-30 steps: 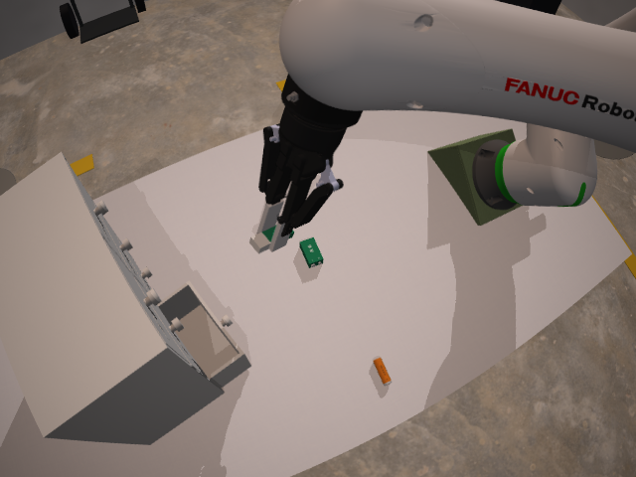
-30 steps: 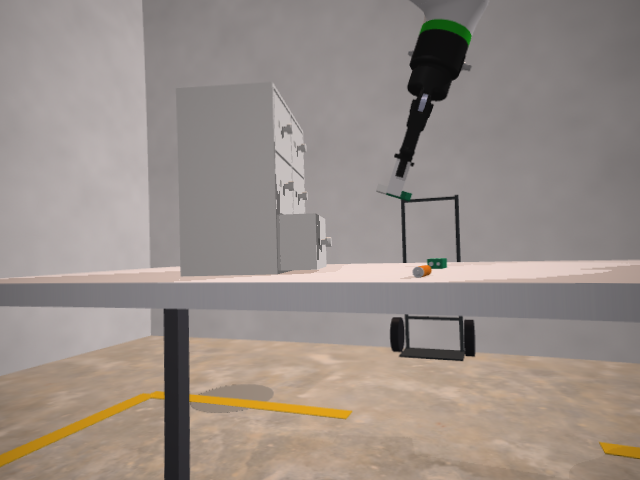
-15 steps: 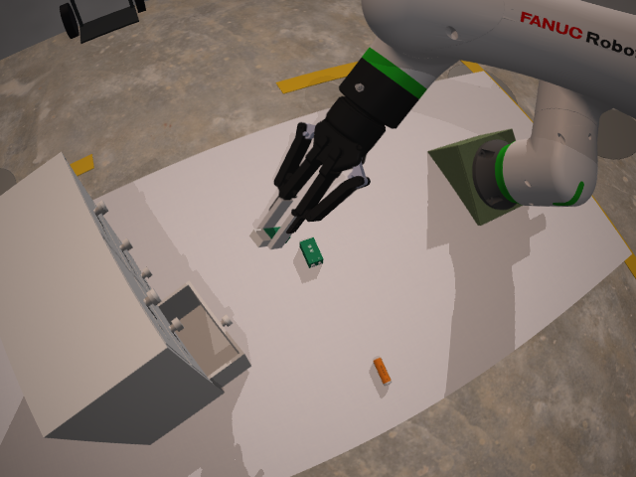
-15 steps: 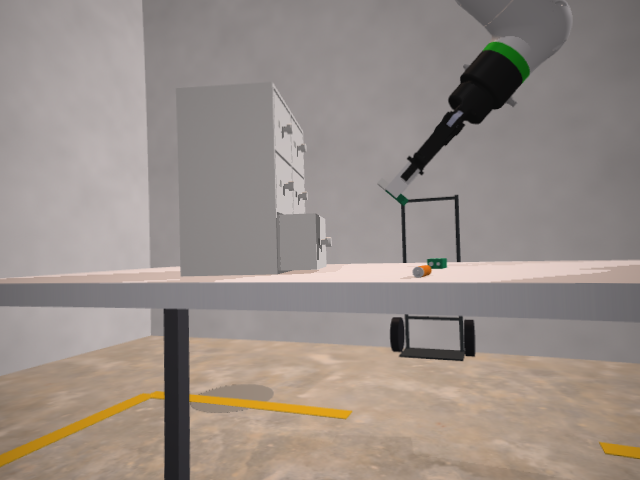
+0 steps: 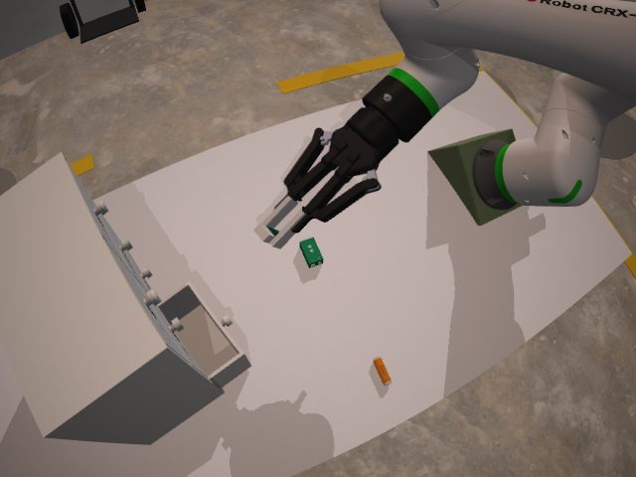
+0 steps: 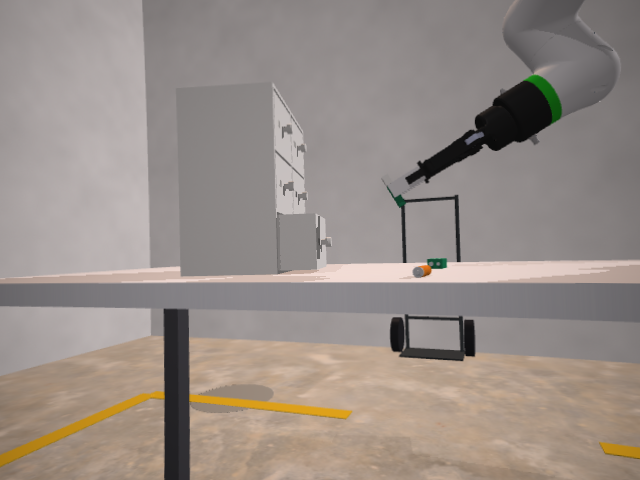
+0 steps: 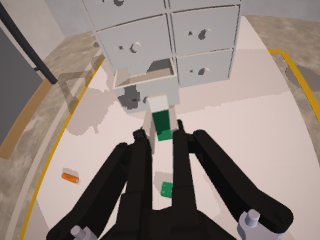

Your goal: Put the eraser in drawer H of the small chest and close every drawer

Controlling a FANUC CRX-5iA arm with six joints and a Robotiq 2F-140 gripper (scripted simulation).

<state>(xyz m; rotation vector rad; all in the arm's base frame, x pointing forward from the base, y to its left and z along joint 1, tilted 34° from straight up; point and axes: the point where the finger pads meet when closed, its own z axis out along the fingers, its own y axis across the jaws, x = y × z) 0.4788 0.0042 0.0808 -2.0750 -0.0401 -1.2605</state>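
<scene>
Now: the eraser 2 cm ahead of my hand, 1 cm to the left of it and 1 cm below it. Round my hand: orange cylinder: 23 cm to the left, 15 cm below, 10 cm behind; then drawer H: 20 cm ahead, 13 cm below, 12 cm to the left.
</scene>
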